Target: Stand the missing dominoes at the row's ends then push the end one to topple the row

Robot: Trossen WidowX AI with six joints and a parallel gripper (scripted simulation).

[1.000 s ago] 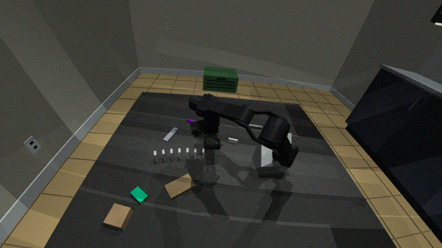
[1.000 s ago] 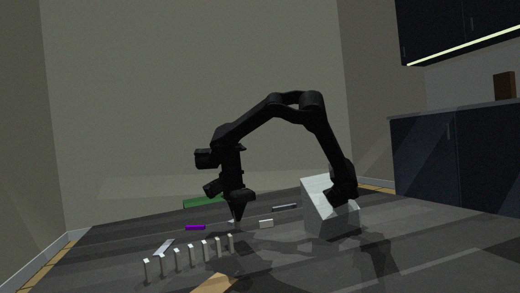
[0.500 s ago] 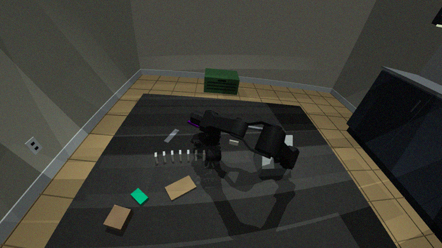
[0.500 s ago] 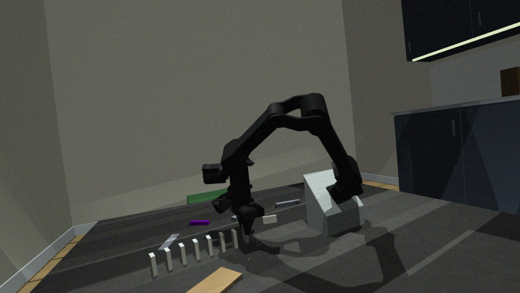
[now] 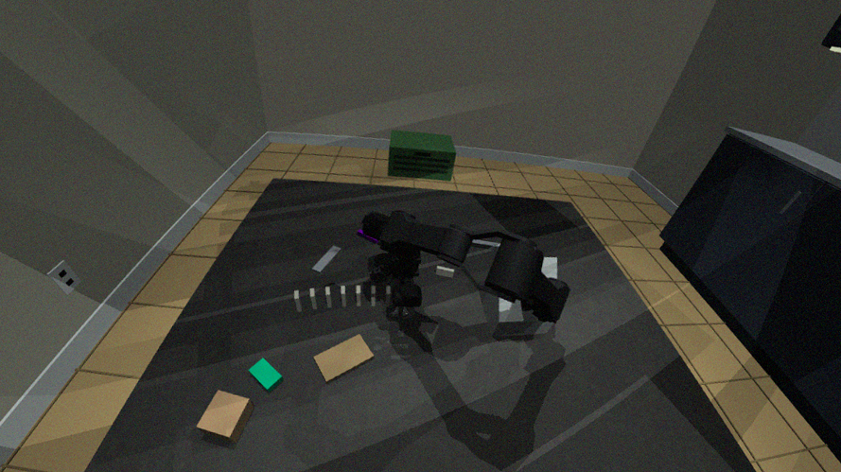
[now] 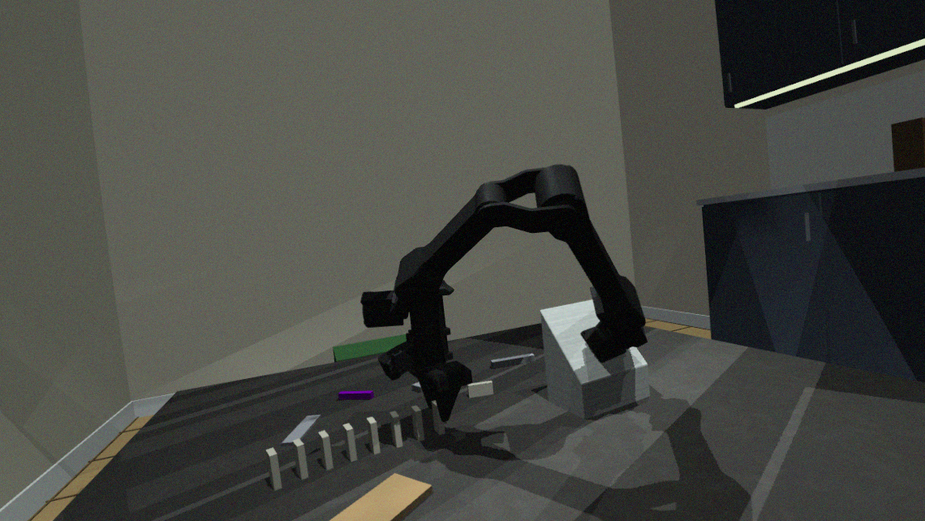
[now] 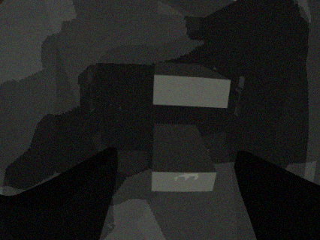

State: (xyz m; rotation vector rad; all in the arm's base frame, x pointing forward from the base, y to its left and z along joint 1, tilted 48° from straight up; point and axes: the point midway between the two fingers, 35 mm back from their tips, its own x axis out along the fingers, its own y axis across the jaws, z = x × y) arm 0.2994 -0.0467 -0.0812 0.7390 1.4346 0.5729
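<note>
Right now the small grey block is 6 cm behind my gripper tip, 22 cm to the right of it and 2 cm below it. The rest, counted from my gripper tip: purple bar (8 cm ahead, 27 cm to the right, 2 cm below); then grey slab (20 cm ahead, 17 cm to the right, 3 cm below); then tan flat board (15 cm ahead, 15 cm to the left, 2 cm below).
</note>
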